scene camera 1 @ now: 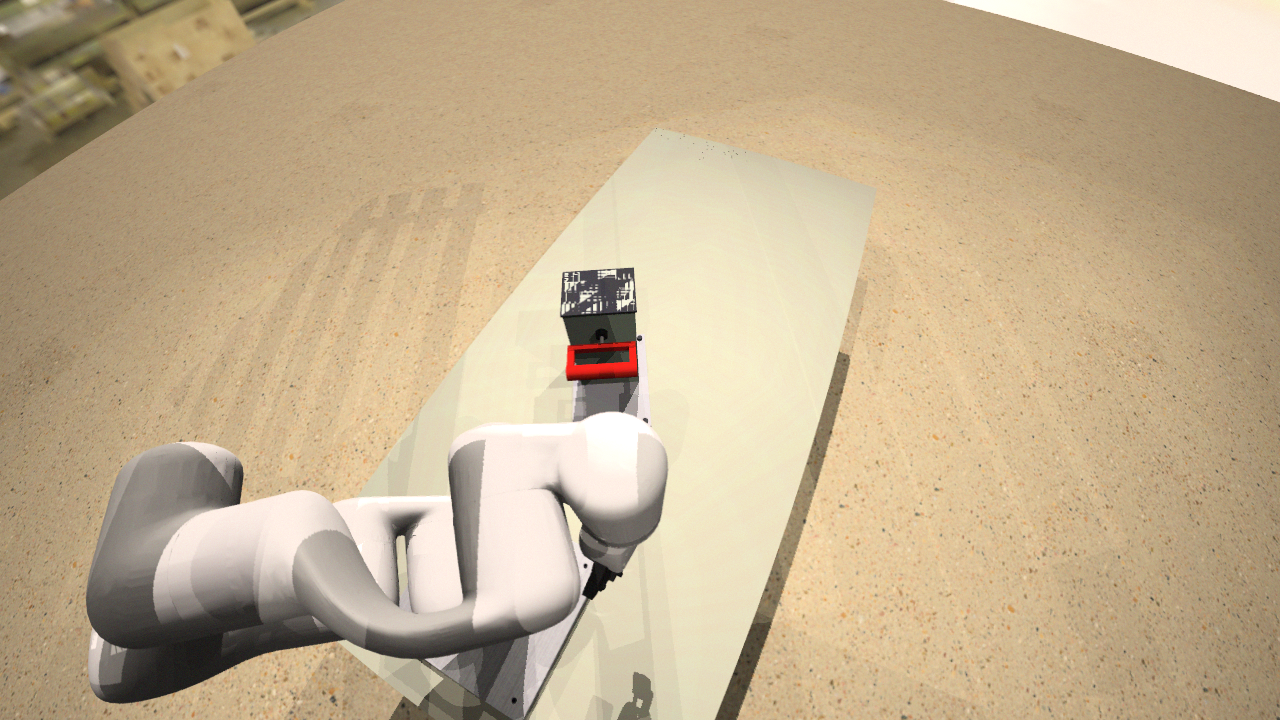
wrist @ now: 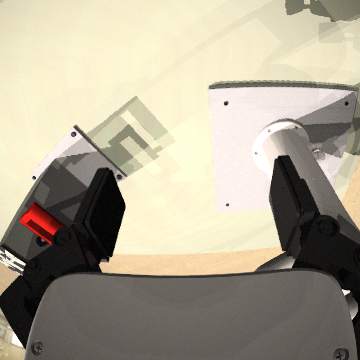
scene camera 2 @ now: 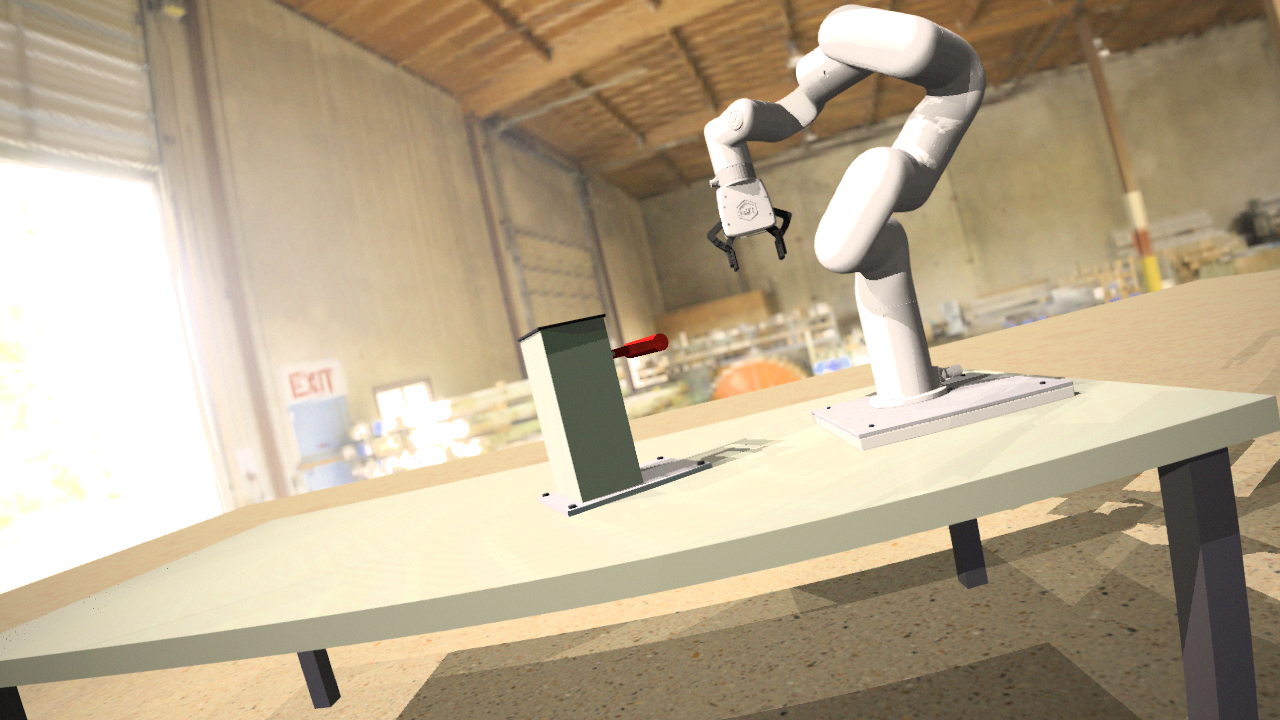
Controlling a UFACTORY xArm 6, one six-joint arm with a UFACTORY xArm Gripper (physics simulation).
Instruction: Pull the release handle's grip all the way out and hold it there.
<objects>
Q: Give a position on a bolted base plate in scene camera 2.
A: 663,470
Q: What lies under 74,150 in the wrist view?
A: A bolted base plate.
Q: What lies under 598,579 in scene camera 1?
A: My gripper.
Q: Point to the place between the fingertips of my gripper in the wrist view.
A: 193,181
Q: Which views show my gripper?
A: Scene camera 1, the wrist view and scene camera 2: all of them.
</objects>
